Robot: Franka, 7 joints.
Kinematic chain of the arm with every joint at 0, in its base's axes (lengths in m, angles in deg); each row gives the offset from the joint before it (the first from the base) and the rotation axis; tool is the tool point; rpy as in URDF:
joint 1: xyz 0 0 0.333 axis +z
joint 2: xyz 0 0 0 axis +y
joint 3: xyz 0 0 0.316 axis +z
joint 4: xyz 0.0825 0 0 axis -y
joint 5: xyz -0.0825 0 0.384 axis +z
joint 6: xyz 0 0 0 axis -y
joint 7: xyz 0.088 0 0 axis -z
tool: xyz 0 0 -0.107 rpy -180 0 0
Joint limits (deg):
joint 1: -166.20..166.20
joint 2: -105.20..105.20
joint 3: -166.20..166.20
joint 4: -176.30..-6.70
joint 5: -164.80..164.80
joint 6: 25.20..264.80
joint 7: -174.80..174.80
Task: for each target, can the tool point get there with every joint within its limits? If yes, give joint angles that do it. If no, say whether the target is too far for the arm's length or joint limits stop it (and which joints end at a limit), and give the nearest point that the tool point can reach.
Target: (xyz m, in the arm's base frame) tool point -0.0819 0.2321 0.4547
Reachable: yes | joints 58.37 -78.58 60.87 -158.10 -20.41 89.09 134.10
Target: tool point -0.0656 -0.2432 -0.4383
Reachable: no: joint limits stop it (at a limit: joint 2) | nearest point -0.0667 -0.2471 -0.3601 | short by 0.078 m
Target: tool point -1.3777 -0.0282 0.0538
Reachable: no: too far | nearest point -0.8406 -0.0172 0.1626 | short by 0.548 m
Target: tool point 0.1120 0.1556 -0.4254
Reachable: no: joint limits stop it (at a limit: joint 2) | nearest point 0.1184 0.1644 -0.3546 | short by 0.072 m
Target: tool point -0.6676 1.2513 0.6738
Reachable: no: too far | nearest point -0.3927 0.7360 0.5334 | short by 0.601 m
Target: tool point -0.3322 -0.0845 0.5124
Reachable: yes | joints -64.25 66.08 -138.87 -142.24 70.09 63.41 -133.44
